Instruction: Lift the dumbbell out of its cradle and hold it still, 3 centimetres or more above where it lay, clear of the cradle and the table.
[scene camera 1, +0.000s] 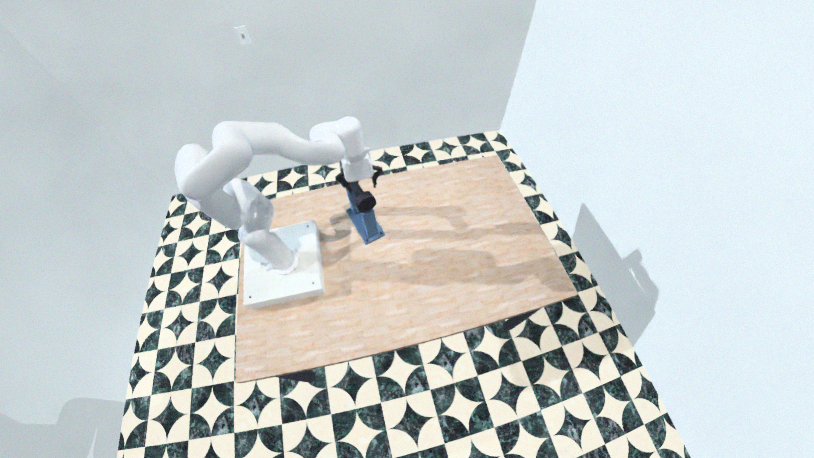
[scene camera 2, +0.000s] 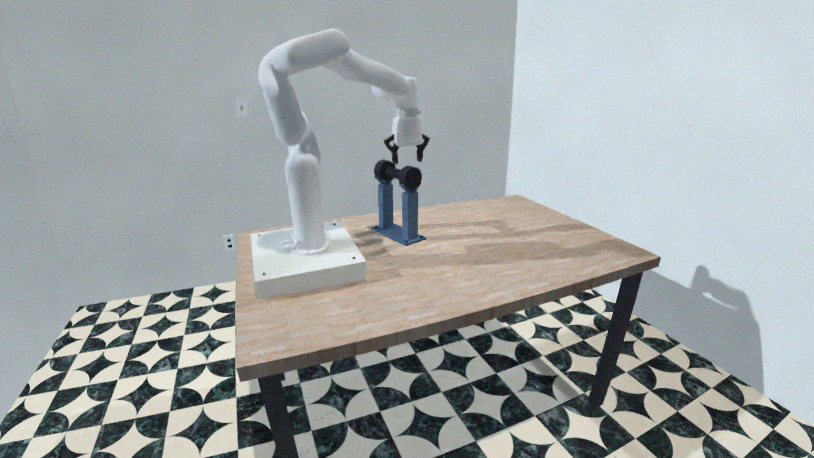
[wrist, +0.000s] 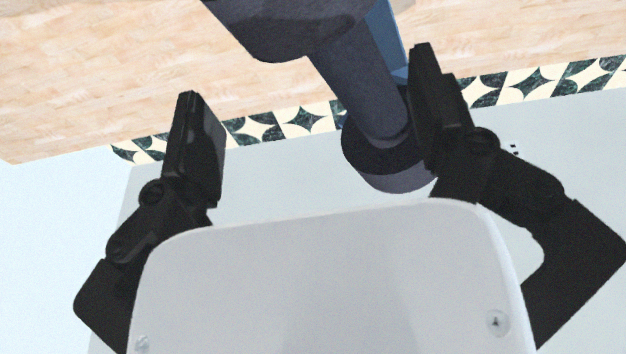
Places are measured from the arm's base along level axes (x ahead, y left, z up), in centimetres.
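Pixels of known places: gripper, fingertip midpoint: (scene camera 1: 362, 188) (scene camera 2: 407, 162) (wrist: 305, 91); arm's base, link origin: (scene camera 1: 285, 260) (scene camera 2: 310, 246).
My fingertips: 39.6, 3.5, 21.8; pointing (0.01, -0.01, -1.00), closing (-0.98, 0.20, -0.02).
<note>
For each thing: its top centre in the pictures, then the offset to it from my fingertips, as dx, dy, dz. Level surfaces: height alone.
- black dumbbell, top centre: (wrist: 366, 127) (scene camera 2: 397, 163) (scene camera 1: 355, 182) -1.5, +4.8, -0.9
- blue cradle, top centre: (wrist: 355, 56) (scene camera 2: 397, 178) (scene camera 1: 357, 192) -1.5, +4.8, -6.7
- wooden table, surface height: dz -28.8
A black dumbbell (scene camera 1: 364, 201) (scene camera 2: 410, 177) (wrist: 360, 85) lies level across the tops of the two posts of a blue cradle (scene camera 1: 367, 225) (scene camera 2: 409, 216) (wrist: 387, 40), which stands on the table. My gripper (scene camera 1: 360, 183) (scene camera 2: 407, 160) (wrist: 305, 91) points down and is open, with nothing between its fingers. In the second scene view its fingertips are a little above the dumbbell. In the wrist view the handle runs at a slant, nearer the right finger, and that finger overlaps the far head. The near head is cut off by the top edge. In the first scene view the arm hides part of the dumbbell.
The wooden table (scene camera 1: 398, 319) (scene camera 2: 455, 296) (wrist: 125, 75) carries the arm's white base block (scene camera 1: 284, 293) (scene camera 2: 310, 279), to the left of the cradle. Grey walls stand behind and a pale wall at the right. The cradle's two posts rise from a flat blue foot plate.
</note>
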